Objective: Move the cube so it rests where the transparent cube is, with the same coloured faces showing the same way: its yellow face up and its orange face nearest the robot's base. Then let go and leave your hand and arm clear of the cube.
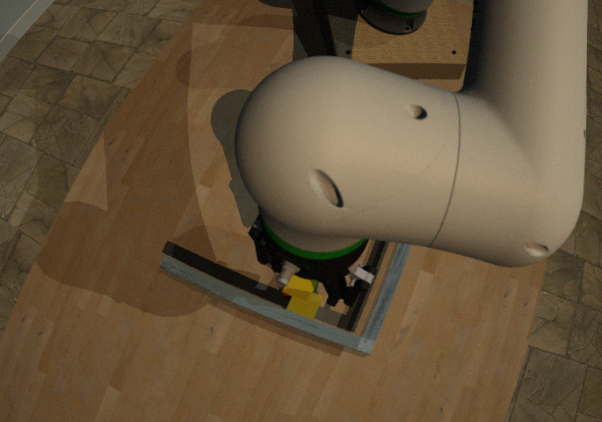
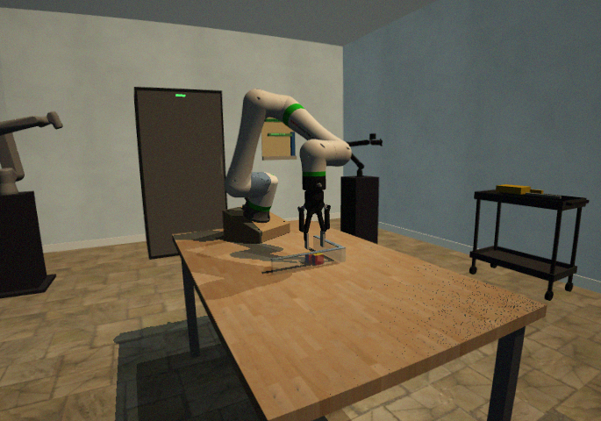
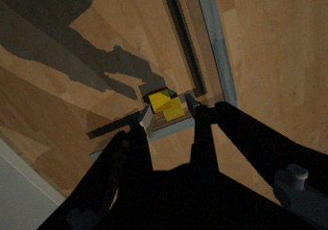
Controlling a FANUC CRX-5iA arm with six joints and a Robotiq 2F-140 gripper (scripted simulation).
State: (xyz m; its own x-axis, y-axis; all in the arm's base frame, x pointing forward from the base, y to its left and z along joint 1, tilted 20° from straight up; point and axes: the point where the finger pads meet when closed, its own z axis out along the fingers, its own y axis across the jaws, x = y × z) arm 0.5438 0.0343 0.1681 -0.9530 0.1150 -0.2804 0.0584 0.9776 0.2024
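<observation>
My hand is 10 mm short of the transparent cube and 70 mm above it. Also, from my hand: grey frame: 70 mm behind, 100 mm to the left, 50 mm below.
</observation>
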